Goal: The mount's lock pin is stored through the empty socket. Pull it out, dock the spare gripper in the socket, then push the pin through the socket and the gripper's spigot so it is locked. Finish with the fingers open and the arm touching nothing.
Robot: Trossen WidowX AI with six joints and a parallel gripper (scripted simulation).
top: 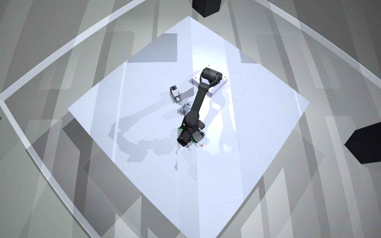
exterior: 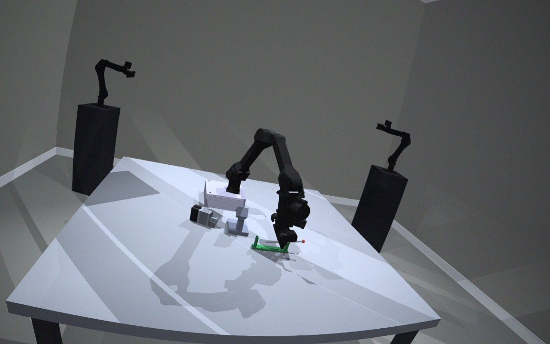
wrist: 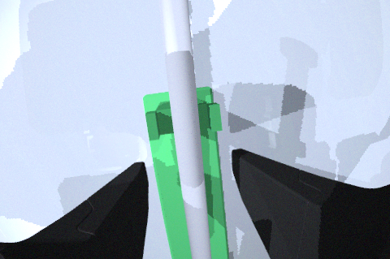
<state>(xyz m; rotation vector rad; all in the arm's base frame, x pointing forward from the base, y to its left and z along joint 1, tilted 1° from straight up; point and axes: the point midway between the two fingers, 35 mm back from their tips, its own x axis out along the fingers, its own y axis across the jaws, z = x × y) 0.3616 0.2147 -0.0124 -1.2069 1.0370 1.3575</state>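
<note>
My gripper tip is 4 cm to the left of the cradle. The rest, counted from my gripper tip: spare gripper: 10 cm behind, 31 cm to the right, 1 cm above; socket: 10 cm behind, 17 cm to the right, 3 cm above.
</note>
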